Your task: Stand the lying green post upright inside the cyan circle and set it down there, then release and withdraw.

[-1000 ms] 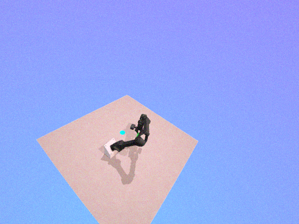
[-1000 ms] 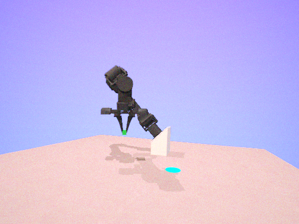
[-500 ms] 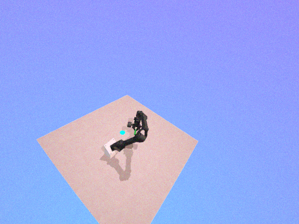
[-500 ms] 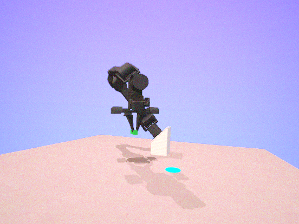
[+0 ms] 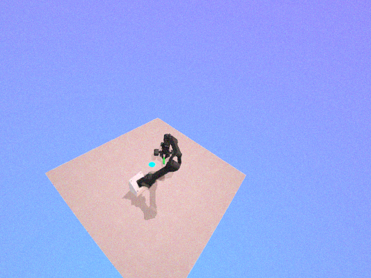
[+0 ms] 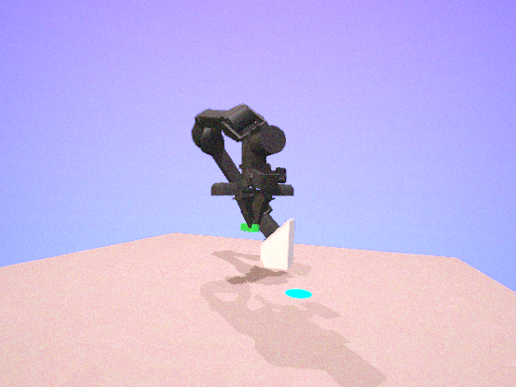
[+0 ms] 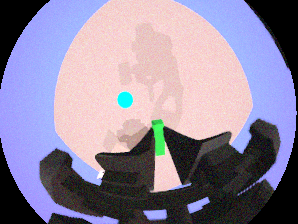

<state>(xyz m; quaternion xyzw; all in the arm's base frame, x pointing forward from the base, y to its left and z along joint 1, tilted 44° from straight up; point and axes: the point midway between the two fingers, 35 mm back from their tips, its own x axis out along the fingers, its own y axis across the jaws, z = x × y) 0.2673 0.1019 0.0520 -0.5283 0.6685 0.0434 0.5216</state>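
My gripper tip is now 40 mm past the cyan circle, 100 mm to the right of it and 150 mm above it. Also, from my gripper tip: green post (10 mm behind, 20 mm to the right).
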